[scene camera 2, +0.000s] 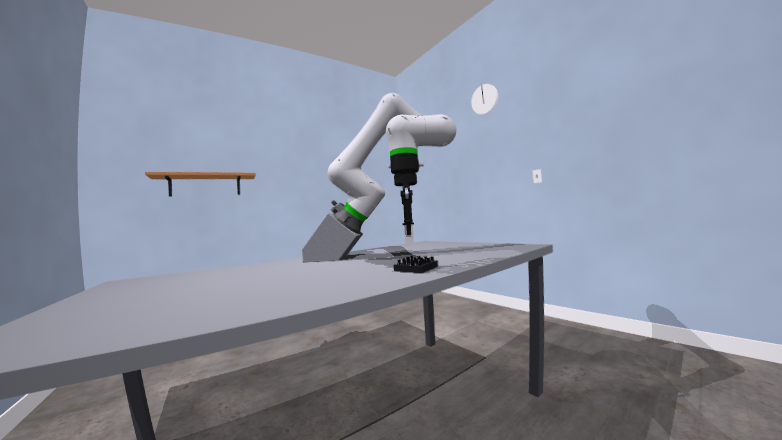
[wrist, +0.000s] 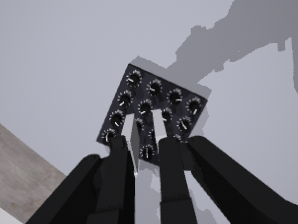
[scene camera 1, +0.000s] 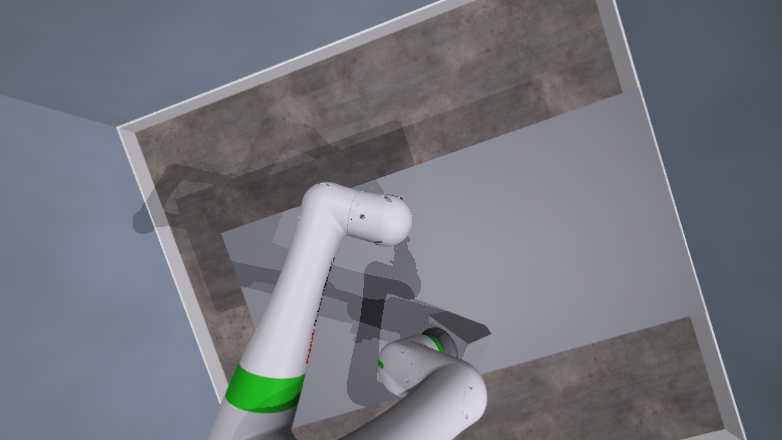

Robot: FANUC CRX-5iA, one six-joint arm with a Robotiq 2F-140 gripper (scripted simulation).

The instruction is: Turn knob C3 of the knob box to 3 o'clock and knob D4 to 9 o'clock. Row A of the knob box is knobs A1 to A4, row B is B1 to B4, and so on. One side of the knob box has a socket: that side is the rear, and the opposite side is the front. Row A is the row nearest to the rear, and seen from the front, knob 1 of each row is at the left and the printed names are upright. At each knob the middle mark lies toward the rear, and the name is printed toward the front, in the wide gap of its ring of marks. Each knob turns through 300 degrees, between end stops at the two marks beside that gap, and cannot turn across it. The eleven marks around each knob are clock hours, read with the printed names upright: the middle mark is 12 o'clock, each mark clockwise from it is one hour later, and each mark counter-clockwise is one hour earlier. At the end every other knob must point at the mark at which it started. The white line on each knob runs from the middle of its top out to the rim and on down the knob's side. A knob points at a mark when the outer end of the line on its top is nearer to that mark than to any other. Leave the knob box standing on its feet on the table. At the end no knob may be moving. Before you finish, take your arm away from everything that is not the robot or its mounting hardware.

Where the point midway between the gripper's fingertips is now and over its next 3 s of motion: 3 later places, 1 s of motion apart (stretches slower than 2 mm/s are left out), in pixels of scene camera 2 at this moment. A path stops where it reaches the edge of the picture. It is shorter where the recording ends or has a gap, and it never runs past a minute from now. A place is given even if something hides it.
My gripper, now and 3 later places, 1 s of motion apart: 409,244; 409,243; 409,252; 410,257
